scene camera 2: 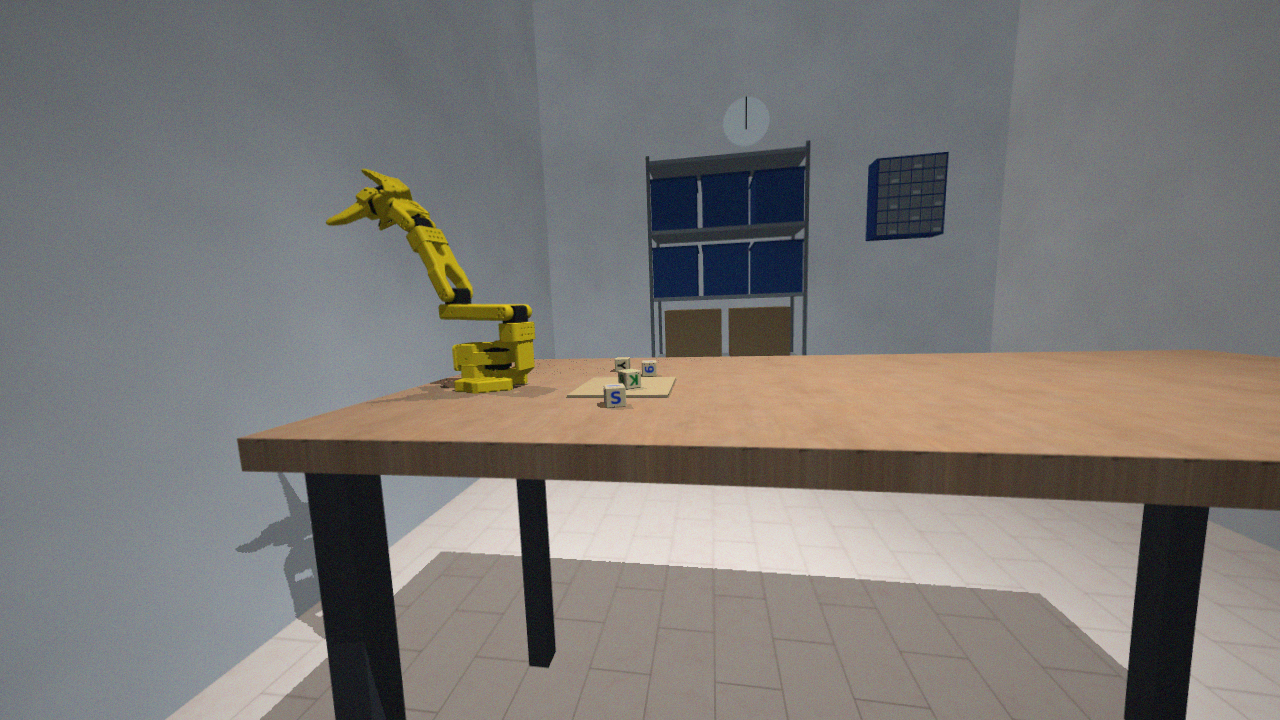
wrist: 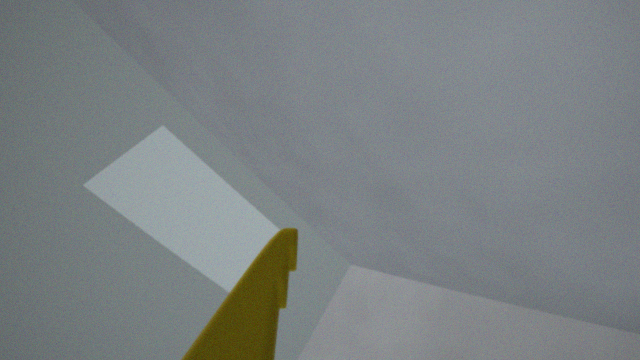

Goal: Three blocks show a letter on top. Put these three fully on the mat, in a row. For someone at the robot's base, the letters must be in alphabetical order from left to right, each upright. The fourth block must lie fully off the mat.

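Seen in the pictures: hand, its tool point: [scene camera 2: 362, 172] [wrist: 296, 243]; arm's base, origin of its link: [scene camera 2: 504, 386].
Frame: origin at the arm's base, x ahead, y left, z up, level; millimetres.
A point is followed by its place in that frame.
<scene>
My gripper [scene camera 2: 345, 196] is fully open and empty, raised high on the side of the base away from the blocks. In the wrist view one notched jaw shows. The tan mat [scene camera 2: 583, 388] {x 145, y -39, z 4 mm} lies on the table beyond the base. A block with a green K on its side [scene camera 2: 629, 379] {x 216, y -47, z 18 mm} stands on the mat. A block with a blue S on its side [scene camera 2: 614, 396] {x 215, y -141, z 14 mm} stands at the mat's near edge. A block with a blue mark like a 9 or 6 [scene camera 2: 648, 368] {x 225, y 82, z 14 mm} and a block with a dark Y-like mark [scene camera 2: 622, 364] {x 168, y 134, z 15 mm} stand at the mat's far side. The top faces are too small to read.
The wooden table [scene camera 2: 895, 402] {x 544, y -106, z 0 mm} extends far to the right of the mat. The yellow arm base stands left of the mat. A wall is on the left. A shelf rack [scene camera 2: 648, 259] stands behind the table. The wrist view shows walls and a pale panel [wrist: 175, 200].
</scene>
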